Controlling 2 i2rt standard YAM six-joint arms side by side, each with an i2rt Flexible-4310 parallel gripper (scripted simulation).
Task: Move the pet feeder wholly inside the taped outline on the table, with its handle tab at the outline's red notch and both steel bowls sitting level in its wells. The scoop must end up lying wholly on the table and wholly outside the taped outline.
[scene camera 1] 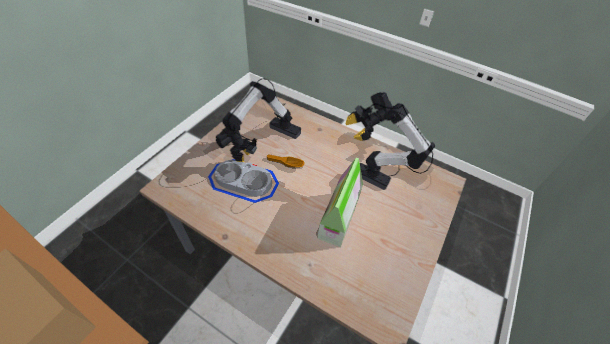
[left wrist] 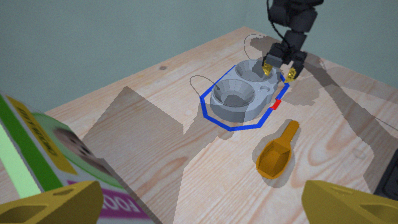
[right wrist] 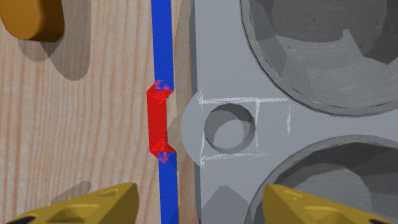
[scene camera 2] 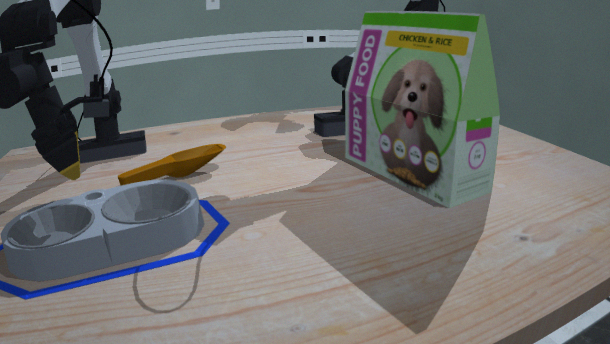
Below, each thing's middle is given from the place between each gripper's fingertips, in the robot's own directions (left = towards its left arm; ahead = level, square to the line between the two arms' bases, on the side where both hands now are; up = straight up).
Scene:
Now: the grey pet feeder (scene camera 1: 237,185) 80 mm below my right hand (scene camera 2: 77,173), 70 mm ahead of it and 50 mm to the left of it. From my right hand the other things lie so: puppy food bag (scene camera 2: 421,104) 600 mm to the left, 60 mm above, 50 mm behind; then orange scoop (scene camera 2: 180,164) 170 mm to the left, 170 mm behind, 70 mm below.
The puppy food bag lies 240 mm below my left hand, 210 mm ahead of it and 130 mm to the left of it. From my left hand the other things lie so: orange scoop (370 mm below, 300 mm to the right, 90 mm ahead); grey pet feeder (430 mm to the right, 380 mm below, 330 mm ahead).

